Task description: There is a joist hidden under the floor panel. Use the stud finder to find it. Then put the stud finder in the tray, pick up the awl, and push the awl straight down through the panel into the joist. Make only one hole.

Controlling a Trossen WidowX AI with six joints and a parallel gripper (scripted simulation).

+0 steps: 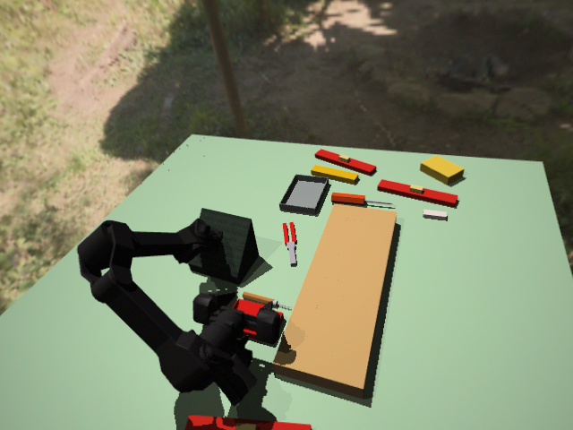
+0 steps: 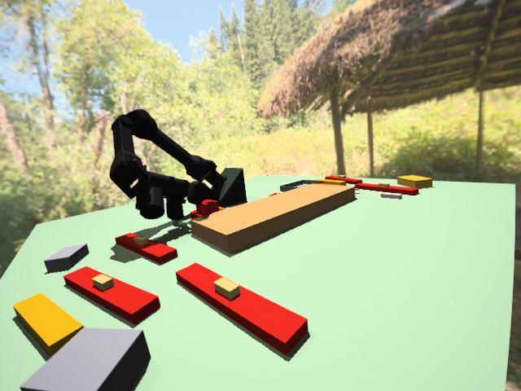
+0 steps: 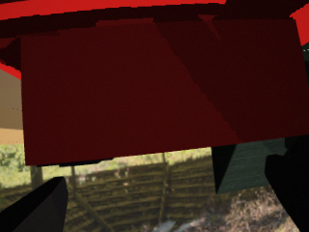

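My gripper tip is now 20 mm short of the red stud finder, 20 mm to the left of it and 30 mm above it. From my gripper tip the other things lie so: tray 90 mm behind, 460 mm to the left, 60 mm below; awl 10 mm ahead, 40 mm to the left, 60 mm below; grey block 60 mm ahead, 380 mm to the right, 60 mm below.
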